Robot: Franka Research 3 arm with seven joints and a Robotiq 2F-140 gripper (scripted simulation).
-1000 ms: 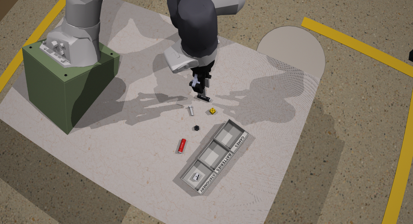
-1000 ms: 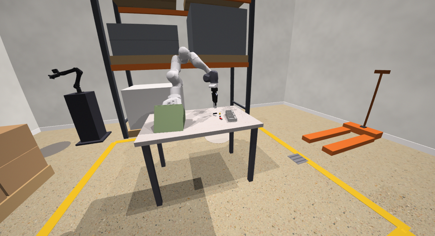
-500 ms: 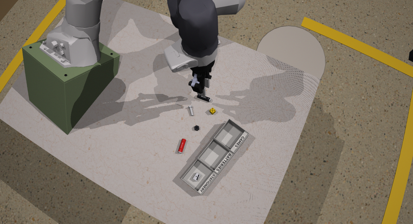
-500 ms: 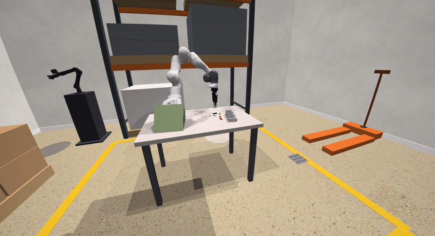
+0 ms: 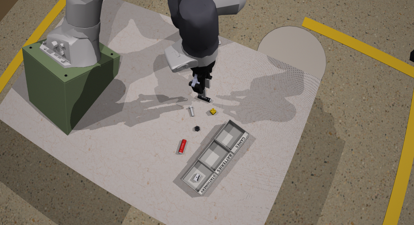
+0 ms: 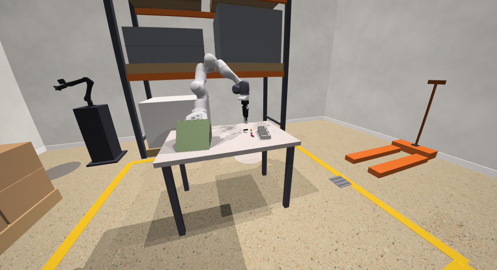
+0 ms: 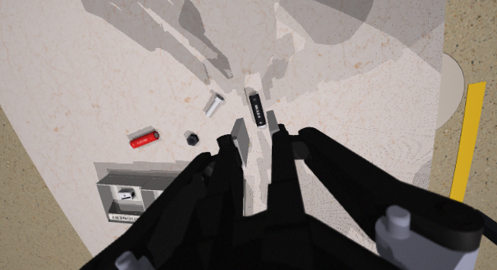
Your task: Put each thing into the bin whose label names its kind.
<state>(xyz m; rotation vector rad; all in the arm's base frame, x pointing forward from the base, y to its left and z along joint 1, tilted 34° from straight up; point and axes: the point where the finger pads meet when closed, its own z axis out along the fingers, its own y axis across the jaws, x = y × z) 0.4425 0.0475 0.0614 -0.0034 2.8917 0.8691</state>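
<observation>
Now: hand 10 cm above the black battery. Also, from my hand: black nut (11 cm to the right, 11 cm below, 2 cm ahead); then silver bolt (10 cm below, 6 cm to the right, 3 cm behind); then yellow die (10 cm below, 5 cm ahead, 3 cm to the right).
</observation>
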